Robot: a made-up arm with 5 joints.
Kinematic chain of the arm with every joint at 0, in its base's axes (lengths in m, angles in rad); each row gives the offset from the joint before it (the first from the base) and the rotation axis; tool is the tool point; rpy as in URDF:
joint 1: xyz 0 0 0.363 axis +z
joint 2: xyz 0 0 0 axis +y
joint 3: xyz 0.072 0 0.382 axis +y
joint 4: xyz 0.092 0 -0.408 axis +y
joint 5: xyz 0.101 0 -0.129 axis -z
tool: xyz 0 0 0 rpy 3.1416 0 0
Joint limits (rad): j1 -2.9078..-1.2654 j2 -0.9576..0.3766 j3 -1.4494..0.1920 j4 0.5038..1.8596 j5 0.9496..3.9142
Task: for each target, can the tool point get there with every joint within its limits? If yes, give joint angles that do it. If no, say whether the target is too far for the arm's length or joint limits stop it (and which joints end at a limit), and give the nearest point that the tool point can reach.
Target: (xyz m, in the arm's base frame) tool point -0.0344 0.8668 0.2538
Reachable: no: joint limits stop it (at a limit: joint 2, joint 3) | nearest point -0.0039 0.0983 0.2906 | short by 0.770 m
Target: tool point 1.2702 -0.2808 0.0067
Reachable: no: too far | nearest point 0.1573 -0.4988 0.2029 | short by 1.151 m
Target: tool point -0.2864 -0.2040 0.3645
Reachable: yes | joints -2.5226 -0.3791 -0.3628 0.8774 2.1972
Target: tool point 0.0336 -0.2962 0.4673
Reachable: yes | joints -1.4577 -0.6359 -0.4888 1.4189 3.4709
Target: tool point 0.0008 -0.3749 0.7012
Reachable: yes | joints -1.5686 -0.7425 -0.6701 0.6193 2.1726
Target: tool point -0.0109 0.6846 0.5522
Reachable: no: joint limits stop it (at a limit: joint 2, joint 3, joint 4) | nearest point -0.0015 0.0955 0.3299 | short by 0.630 m
